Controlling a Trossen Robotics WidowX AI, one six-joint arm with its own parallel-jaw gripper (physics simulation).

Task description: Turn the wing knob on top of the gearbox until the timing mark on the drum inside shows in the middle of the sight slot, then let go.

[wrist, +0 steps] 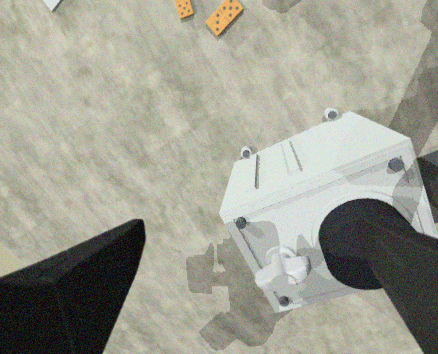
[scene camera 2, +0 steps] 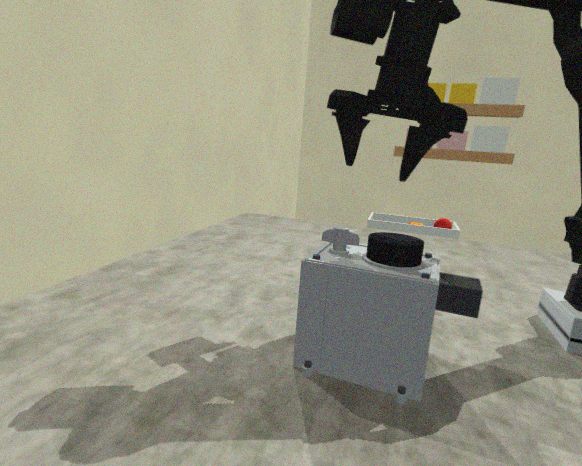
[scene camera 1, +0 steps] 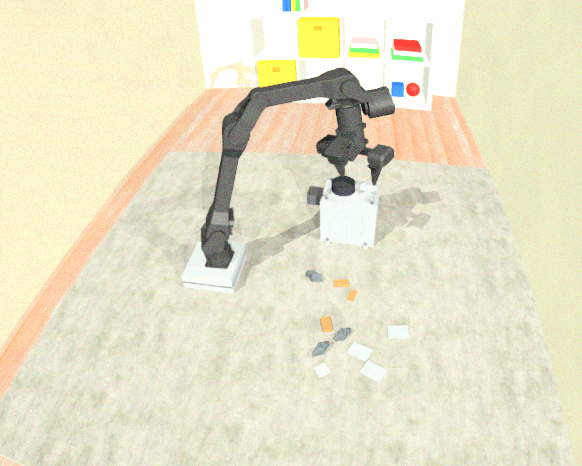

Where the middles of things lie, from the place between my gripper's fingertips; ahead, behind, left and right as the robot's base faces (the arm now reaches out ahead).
My gripper is now 100 mm above the grey wing knob (scene camera 2: 340, 236), 90 mm to the right of it and 20 mm short of it.
